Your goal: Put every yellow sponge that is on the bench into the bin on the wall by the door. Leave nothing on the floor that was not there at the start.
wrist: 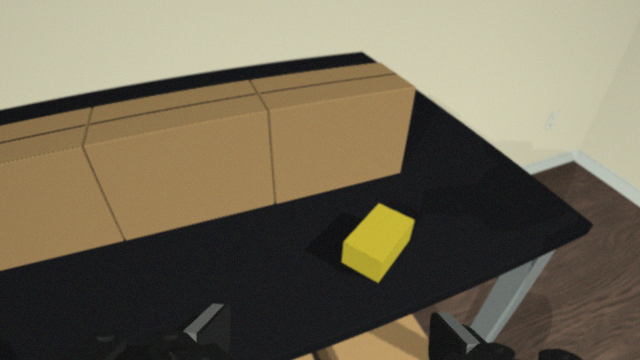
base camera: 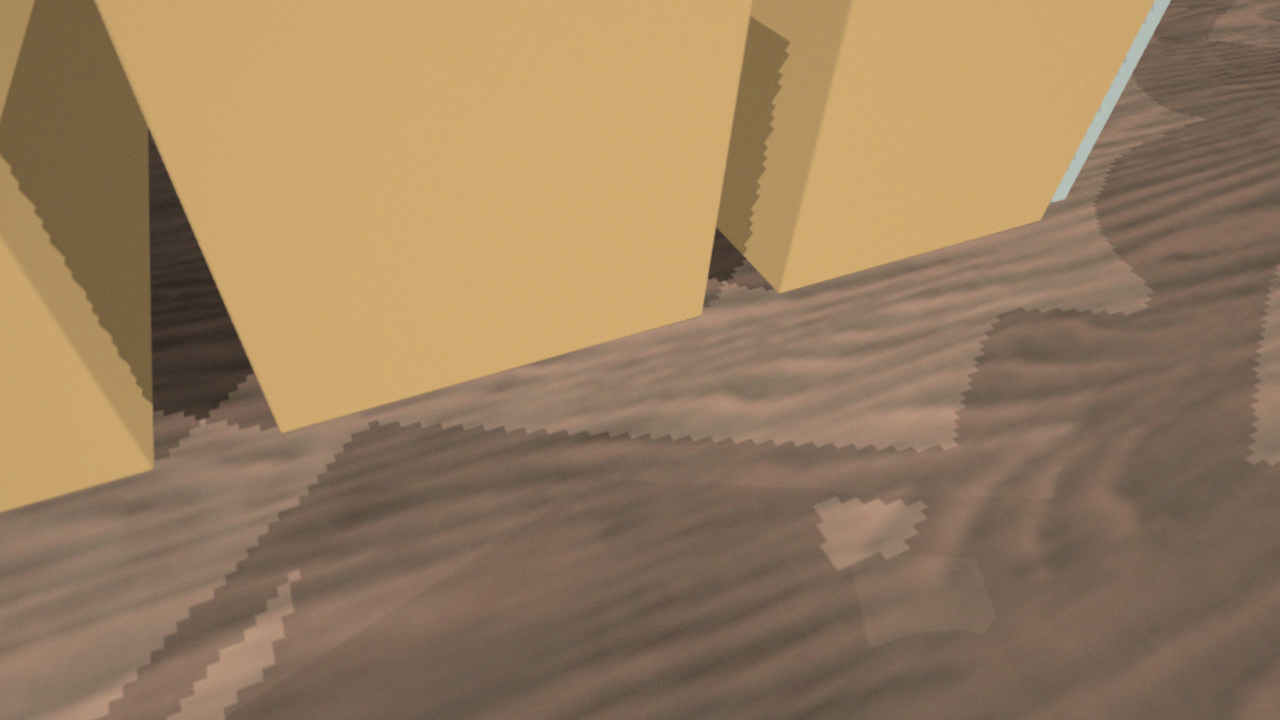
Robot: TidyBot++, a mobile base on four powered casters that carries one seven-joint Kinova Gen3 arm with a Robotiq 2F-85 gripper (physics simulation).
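Frame: origin at the arm's base, x ahead, y left, z up, level; metres.
Where they show: gripper, between the fingertips: (wrist: 329, 332).
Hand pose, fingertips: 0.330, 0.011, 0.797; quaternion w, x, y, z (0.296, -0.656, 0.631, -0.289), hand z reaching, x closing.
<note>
After its pixels a point has its place, as x, y, z.
A yellow sponge (wrist: 378, 240) {0.599, -0.050, 0.562} lies on the black bench top (wrist: 480, 200) {0.751, -0.251, 0.518}, right of the middle in the wrist view, in front of the right end of a row of cardboard boxes. My gripper (wrist: 329, 332) {0.330, 0.011, 0.797} is open, with its two fingers wide apart at the bottom of the wrist view. No thing shows between the fingertips. The sponge lies beyond them, apart from both fingers. The bin on the wall by the door does not show in these views.
Cardboard boxes (wrist: 180, 175) {0.645, 0.241, 0.619} stand in a row along the back of the bench. More boxes (base camera: 447, 197) {0.435, 0.093, -0.259} stand on the floor (base camera: 626, 555) {0.313, -0.010, -0.396} under it. A grey bench leg (wrist: 512, 295) {0.695, -0.376, 0.306} stands at the right. A wall corner with a skirting board (wrist: 605, 172) {2.116, -1.764, -0.336} lies beyond.
</note>
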